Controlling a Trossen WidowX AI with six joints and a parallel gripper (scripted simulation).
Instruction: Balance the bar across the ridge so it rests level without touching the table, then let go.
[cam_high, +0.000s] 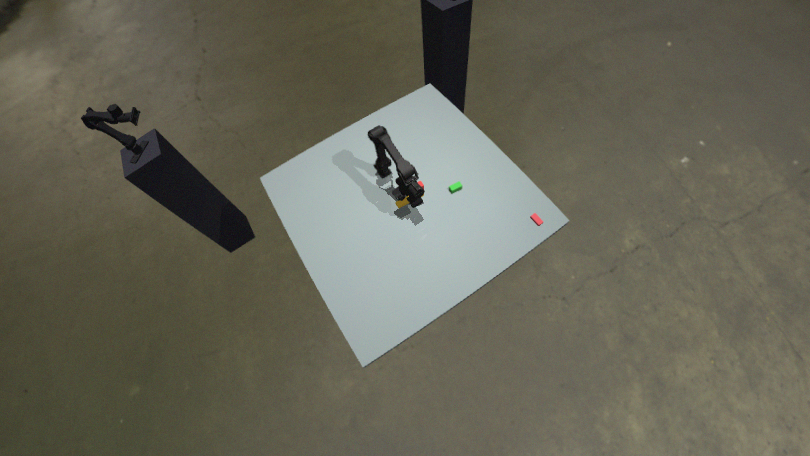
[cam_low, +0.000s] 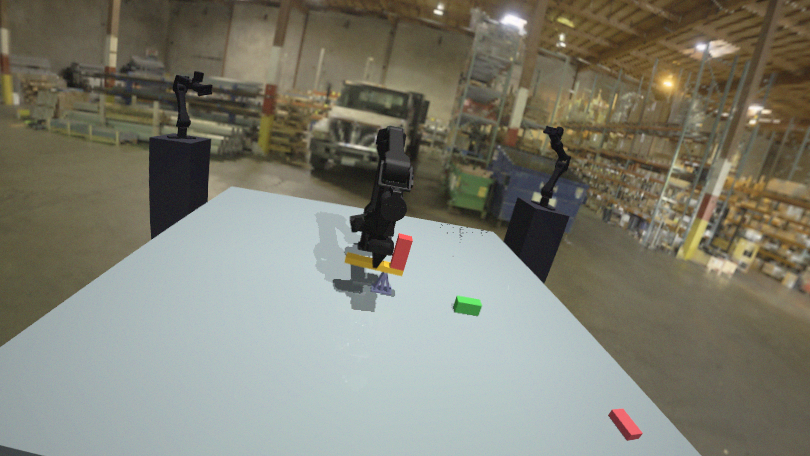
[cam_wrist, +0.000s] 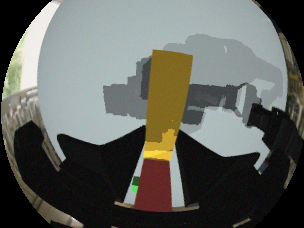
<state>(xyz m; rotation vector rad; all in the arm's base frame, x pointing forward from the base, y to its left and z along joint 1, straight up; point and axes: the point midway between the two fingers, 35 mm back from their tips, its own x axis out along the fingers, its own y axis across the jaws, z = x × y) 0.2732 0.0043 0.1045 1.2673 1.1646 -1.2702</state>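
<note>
Now: gripper tip 40 mm above the purple triangular ridge and 30 mm to the right of it. The rest, counted from my gripper tip: green block 260 mm to the left, 60 mm ahead, 50 mm below; then flat red block 500 mm to the left, 470 mm ahead, 60 mm below.
</note>
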